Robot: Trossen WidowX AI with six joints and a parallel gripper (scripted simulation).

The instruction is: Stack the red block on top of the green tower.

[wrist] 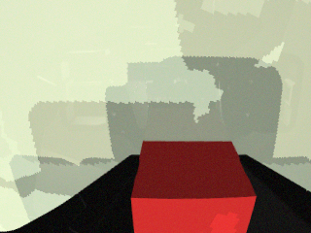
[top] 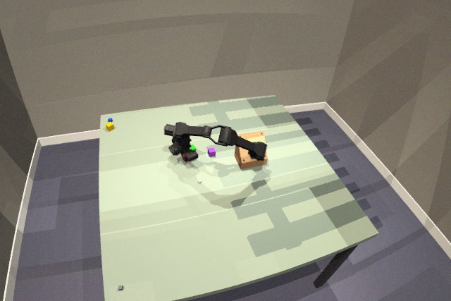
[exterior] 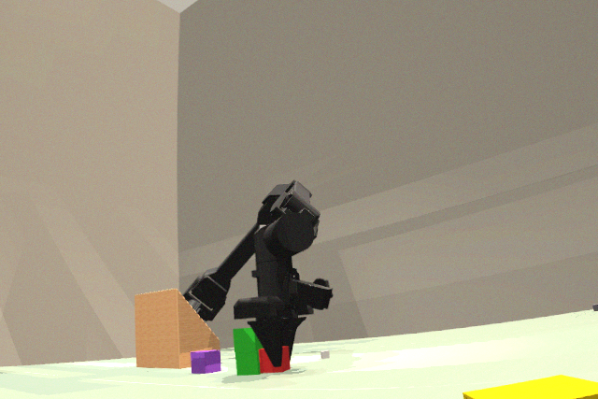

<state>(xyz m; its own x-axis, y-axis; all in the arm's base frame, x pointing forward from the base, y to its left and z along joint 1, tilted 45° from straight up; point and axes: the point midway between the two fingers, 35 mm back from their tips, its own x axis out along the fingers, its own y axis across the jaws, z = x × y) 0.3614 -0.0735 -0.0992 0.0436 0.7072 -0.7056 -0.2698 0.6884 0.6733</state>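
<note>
My gripper tip is 16 cm past the purple cube, 1 cm to the left of it and 1 cm below it. Round my gripper tip: yellow cube 40 cm to the right, 40 cm ahead, 1 cm above; then red block 1 cm behind, 1 cm above.
</note>
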